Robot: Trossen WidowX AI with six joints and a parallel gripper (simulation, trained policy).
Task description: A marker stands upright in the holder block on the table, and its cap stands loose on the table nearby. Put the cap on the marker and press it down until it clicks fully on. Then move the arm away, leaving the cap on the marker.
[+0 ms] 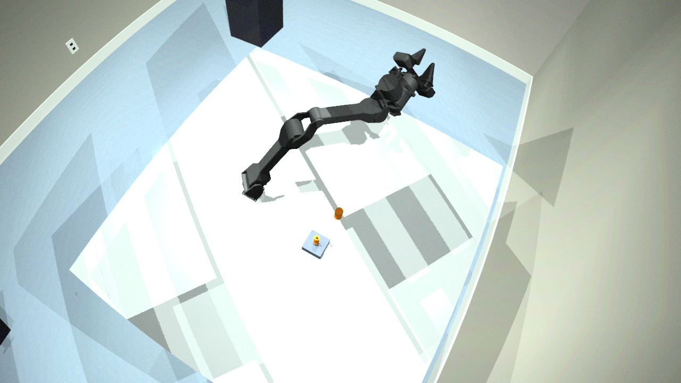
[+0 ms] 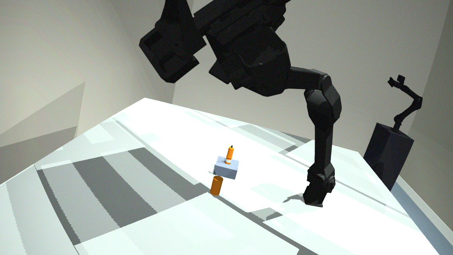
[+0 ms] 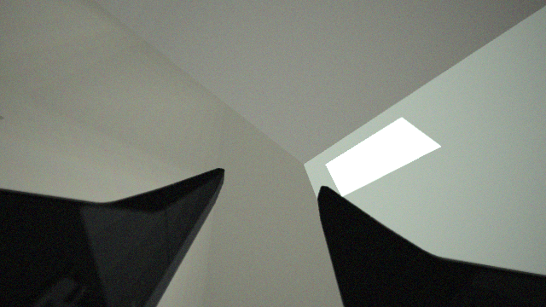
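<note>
Right now my gripper tip is 4 cm past the orange cap, 42 cm to the left of it and 45 cm above it. The rest, counted from my gripper tip: dark grey holder block 6 cm behind, 56 cm to the right, 46 cm below; orange marker 6 cm behind, 56 cm to the right, 40 cm below.
</note>
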